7 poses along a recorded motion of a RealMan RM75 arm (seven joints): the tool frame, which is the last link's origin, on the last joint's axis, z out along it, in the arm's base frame.
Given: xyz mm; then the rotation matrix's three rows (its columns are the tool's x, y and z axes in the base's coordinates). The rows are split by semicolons.
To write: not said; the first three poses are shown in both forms.
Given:
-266 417 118; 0.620 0.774 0.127; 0.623 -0.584 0.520; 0.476 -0.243 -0.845
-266 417 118; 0.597 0.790 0.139; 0.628 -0.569 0.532; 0.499 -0.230 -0.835
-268 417 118; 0.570 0.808 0.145; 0.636 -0.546 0.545; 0.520 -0.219 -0.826
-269 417 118; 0.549 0.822 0.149; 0.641 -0.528 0.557; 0.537 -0.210 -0.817
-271 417 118; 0.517 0.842 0.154; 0.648 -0.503 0.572; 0.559 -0.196 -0.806
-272 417 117; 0.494 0.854 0.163; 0.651 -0.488 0.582; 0.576 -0.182 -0.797
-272 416 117; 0.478 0.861 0.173; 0.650 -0.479 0.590; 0.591 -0.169 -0.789
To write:
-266 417 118 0.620 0.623 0.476 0.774 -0.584 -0.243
-266 417 118 0.597 0.628 0.499 0.790 -0.569 -0.230
-268 417 118 0.570 0.636 0.520 0.808 -0.546 -0.219
-269 417 118 0.549 0.641 0.537 0.822 -0.528 -0.210
-271 417 118 0.517 0.648 0.559 0.842 -0.503 -0.196
-272 417 117 0.494 0.651 0.576 0.854 -0.488 -0.182
-272 416 117 0.478 0.650 0.591 0.861 -0.479 -0.169

